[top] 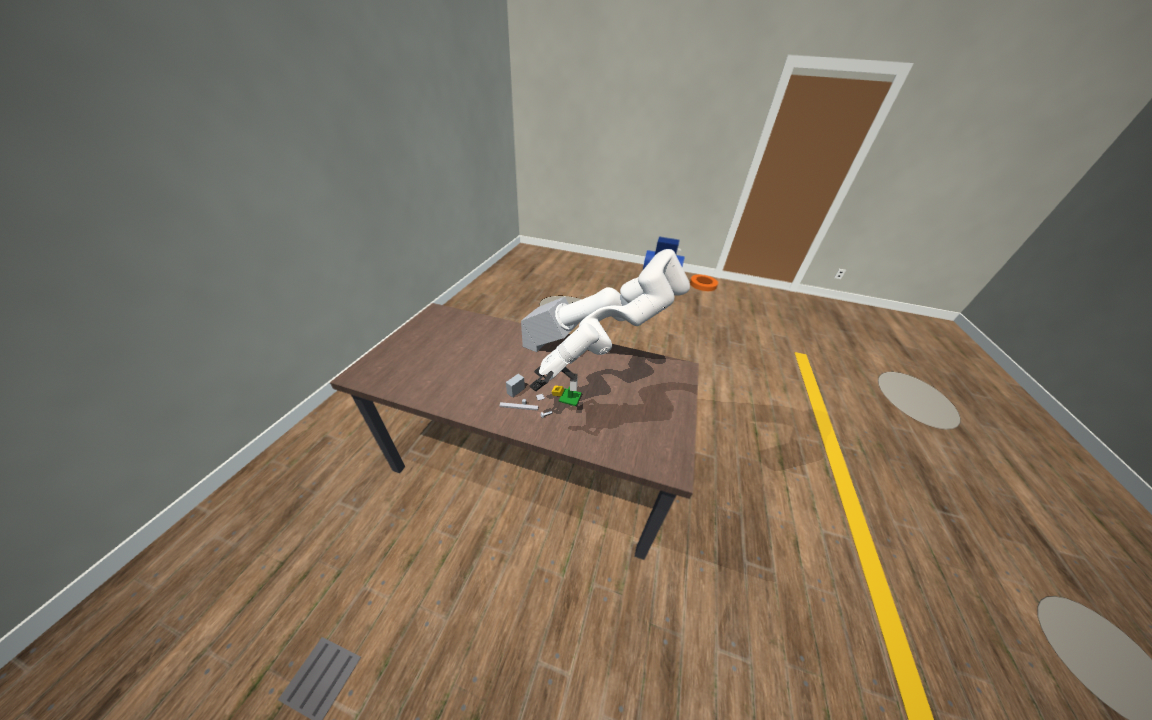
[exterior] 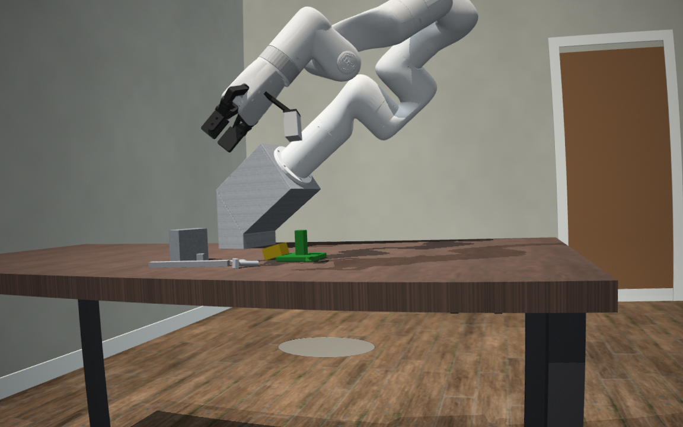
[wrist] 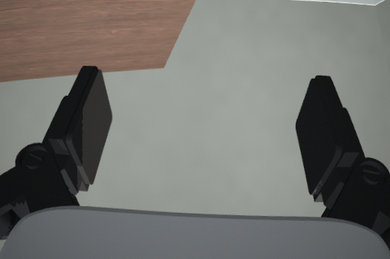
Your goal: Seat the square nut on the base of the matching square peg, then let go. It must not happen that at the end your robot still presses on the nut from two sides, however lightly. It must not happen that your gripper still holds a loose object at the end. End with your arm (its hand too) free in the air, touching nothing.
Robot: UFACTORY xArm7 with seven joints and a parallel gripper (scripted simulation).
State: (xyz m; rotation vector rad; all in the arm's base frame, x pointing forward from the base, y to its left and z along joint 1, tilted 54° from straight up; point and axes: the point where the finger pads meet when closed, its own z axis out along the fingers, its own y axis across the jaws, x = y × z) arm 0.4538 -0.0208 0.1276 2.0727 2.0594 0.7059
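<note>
Now: the small grey square tile 240 mm below my hand, 130 mm behind it and 50 mm to the right of it. Also, from my hand: grey bolt 230 mm below, 40 mm behind, 10 mm to the left; grey block 200 mm below, 170 mm to the right, 120 mm behind; flat grey bar 230 mm below, 110 mm to the right, 40 mm behind.
</note>
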